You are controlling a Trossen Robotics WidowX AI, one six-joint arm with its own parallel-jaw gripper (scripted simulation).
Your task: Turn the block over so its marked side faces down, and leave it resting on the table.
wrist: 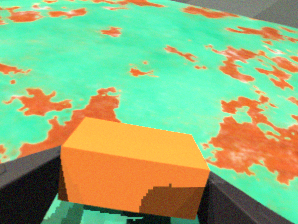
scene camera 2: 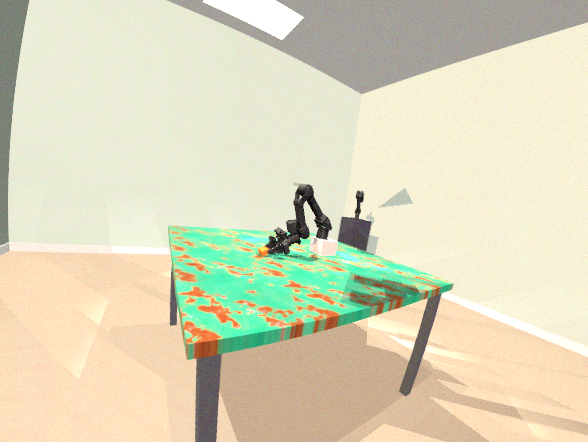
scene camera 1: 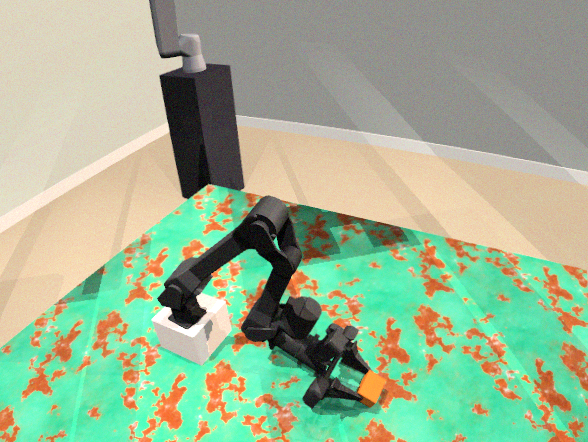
Note:
My gripper (scene camera 1: 368, 387) holds an orange block (wrist: 109, 164).
My gripper is seen too in the wrist view (wrist: 133, 166).

